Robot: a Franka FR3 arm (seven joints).
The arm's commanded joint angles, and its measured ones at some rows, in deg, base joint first. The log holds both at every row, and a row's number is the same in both.
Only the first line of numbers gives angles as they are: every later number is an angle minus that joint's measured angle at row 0.
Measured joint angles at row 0:
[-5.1, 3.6, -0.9, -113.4, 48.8, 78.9, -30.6]
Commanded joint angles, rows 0 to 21:
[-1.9, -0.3, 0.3, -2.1, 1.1, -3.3, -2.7]
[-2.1, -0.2, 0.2, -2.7, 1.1, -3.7, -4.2]
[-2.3, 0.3, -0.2, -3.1, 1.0, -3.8, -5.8]
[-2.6, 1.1, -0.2, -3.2, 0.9, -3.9, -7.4]
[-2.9, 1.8, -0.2, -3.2, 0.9, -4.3, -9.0]
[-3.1, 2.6, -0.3, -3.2, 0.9, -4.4, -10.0]
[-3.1, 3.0, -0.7, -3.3, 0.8, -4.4, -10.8]
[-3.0, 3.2, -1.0, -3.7, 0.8, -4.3, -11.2]
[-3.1, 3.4, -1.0, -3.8, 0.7, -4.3, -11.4]
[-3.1, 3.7, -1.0, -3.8, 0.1, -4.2, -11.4]
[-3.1, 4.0, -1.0, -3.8, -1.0, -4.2, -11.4]
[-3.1, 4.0, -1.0, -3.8, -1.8, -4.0, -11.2]
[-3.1, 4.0, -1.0, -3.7, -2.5, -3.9, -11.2]
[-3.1, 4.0, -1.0, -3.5, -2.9, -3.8, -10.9]
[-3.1, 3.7, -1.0, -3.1, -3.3, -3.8, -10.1]
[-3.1, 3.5, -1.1, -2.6, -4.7, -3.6, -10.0]
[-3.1, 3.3, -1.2, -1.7, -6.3, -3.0, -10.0]
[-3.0, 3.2, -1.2, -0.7, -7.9, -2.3, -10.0]
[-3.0, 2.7, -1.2, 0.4, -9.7, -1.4, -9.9]
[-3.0, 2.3, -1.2, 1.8, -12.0, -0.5, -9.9]
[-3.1, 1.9, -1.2, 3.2, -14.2, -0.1, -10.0]
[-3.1, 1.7, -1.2, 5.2, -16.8, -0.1, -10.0]
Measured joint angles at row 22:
[-2.3, 3.5, -1.7, 1.0, -10.7, -1.0, -10.2]
